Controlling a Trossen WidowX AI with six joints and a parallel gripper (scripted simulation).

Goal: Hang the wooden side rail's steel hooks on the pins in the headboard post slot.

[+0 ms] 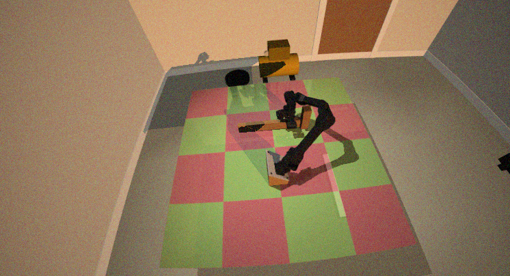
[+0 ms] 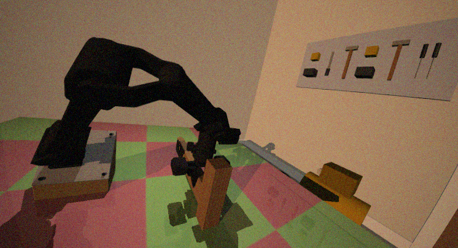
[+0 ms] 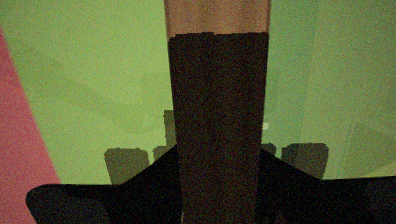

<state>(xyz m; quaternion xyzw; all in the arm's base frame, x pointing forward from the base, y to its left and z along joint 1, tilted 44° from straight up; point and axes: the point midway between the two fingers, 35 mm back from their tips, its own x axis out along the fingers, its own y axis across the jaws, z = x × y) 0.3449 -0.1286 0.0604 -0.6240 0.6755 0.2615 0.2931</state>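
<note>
Right now my gripper tip is 10 mm past the headboard post, 100 mm to the left of it and 50 mm below it.
</note>
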